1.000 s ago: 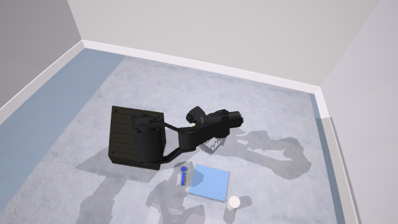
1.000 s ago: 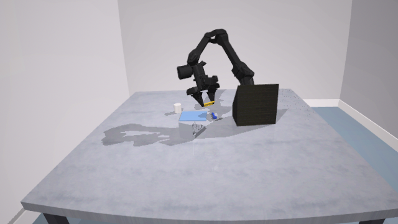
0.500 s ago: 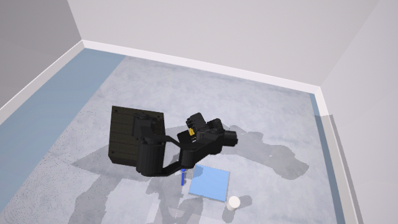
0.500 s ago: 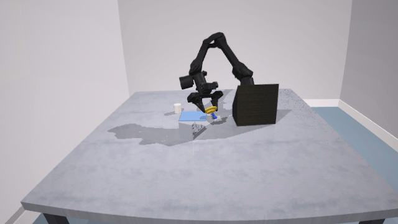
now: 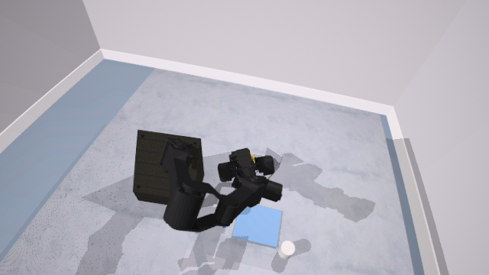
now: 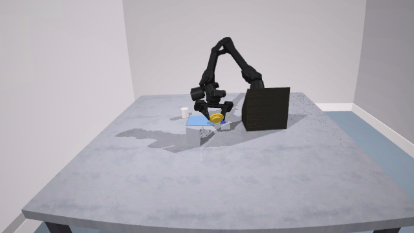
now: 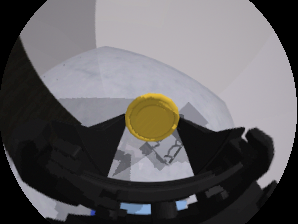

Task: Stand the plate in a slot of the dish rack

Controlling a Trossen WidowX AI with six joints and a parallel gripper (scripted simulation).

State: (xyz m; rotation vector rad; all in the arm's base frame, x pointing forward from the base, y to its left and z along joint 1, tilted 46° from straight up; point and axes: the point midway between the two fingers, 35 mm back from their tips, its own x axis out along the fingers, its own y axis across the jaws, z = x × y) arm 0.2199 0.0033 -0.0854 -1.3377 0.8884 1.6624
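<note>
Now: gripper tip 8 cm short of the dish rack, 6 cm above it and 2 cm to the right of it. Round my gripper tip: blue utensil: 19 cm to the right, 8 cm below, 3 cm behind; then white cup: 27 cm to the right, 20 cm ahead, 6 cm below; then yellow plate: 1 cm to the right.
</note>
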